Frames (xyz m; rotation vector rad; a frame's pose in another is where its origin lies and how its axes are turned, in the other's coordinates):
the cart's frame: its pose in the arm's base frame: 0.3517 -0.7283 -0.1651 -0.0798 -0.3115 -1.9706
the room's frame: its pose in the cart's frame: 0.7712 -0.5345 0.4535 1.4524 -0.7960 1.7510
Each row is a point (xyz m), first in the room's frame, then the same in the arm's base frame.
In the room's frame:
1: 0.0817 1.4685 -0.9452
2: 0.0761 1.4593 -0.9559
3: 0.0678 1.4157 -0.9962
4: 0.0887 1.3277 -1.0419
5: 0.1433 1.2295 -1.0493
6: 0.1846 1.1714 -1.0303
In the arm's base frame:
1: 0.2130 0.4377 -0.1282
2: 0.2245 0.4287 -0.1323
3: 0.2704 0.3901 -0.1331
4: 0.3312 0.3189 -0.0945
5: 0.3588 0.2430 -0.0159
6: 0.3529 0.1979 0.0421

